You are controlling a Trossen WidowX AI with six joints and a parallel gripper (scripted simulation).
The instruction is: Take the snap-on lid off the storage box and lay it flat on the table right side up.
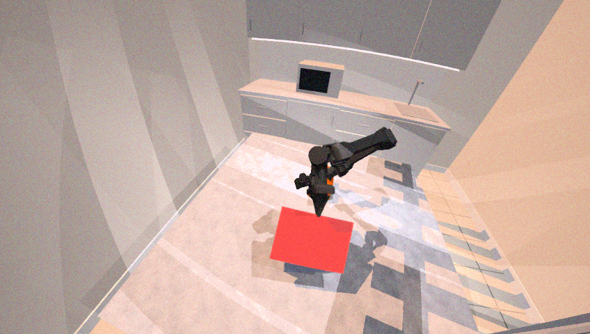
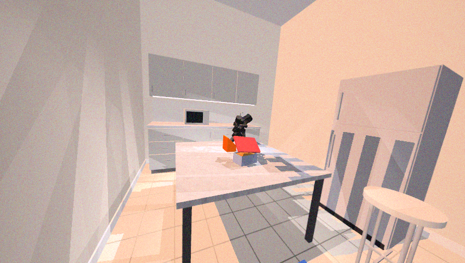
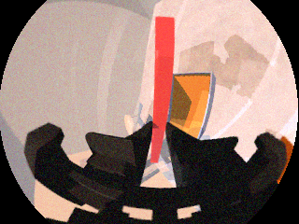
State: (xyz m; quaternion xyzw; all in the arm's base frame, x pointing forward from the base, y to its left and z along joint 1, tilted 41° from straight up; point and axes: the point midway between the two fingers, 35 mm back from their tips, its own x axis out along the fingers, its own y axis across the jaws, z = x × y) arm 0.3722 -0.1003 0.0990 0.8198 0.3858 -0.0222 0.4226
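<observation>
My gripper tip is now 6 cm short of the red lid and 5 cm above it. Round my gripper tip: storage box: 3 cm ahead, 1 cm to the left, 19 cm below.
</observation>
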